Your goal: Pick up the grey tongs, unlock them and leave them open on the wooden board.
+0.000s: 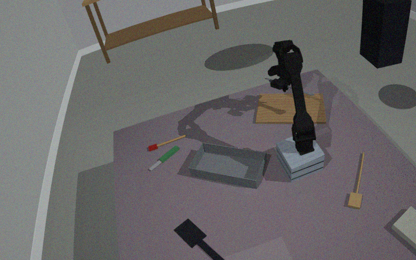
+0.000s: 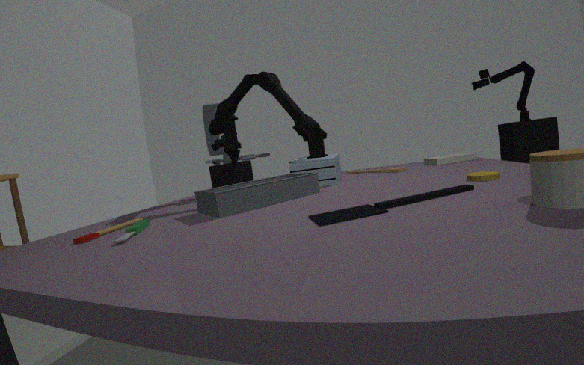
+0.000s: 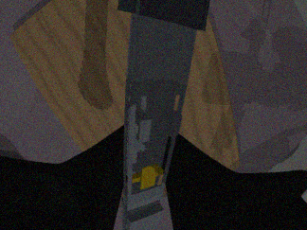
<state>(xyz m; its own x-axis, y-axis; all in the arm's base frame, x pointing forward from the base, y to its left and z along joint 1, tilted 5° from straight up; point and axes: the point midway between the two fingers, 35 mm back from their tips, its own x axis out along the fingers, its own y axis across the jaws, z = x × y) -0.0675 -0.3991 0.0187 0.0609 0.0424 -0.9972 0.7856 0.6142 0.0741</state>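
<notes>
My gripper tip is 2 cm past the wooden board, 2 cm to the right of it and 10 cm above it. From my gripper tip the other things lie so: yellow lock piece (4 cm above); green-handled tool (68 cm ahead, 16 cm to the left, 10 cm below); grey roasting tin (38 cm ahead, 31 cm to the left, 8 cm below).
</notes>
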